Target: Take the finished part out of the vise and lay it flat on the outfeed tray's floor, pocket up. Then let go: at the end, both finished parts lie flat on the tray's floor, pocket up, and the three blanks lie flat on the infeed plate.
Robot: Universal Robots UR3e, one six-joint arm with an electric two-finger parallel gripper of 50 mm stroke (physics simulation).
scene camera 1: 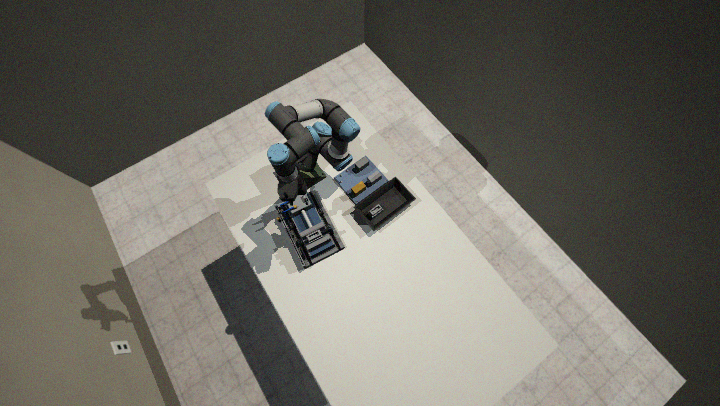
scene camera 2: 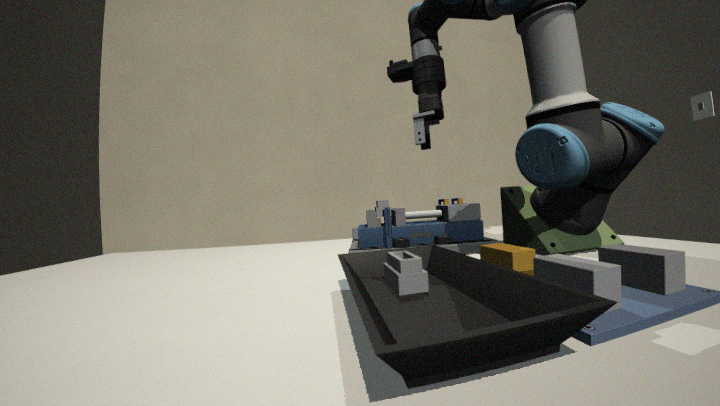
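Note:
My gripper is open and empty, high above the vise in scene camera 2. In scene camera 1 the wrist hides much of it, over the vise's rear end. The vise holds a grey finished part, pocket up, between its jaws. The other finished part lies flat, pocket up, in the dark outfeed tray. The blue infeed plate bears an orange blank and two grey blanks, all lying flat.
The green robot mount stands behind the vise and infeed plate in scene camera 1. The tray's raised walls stand beside the plate. Blue and orange fittings stick up at the vise's rear end.

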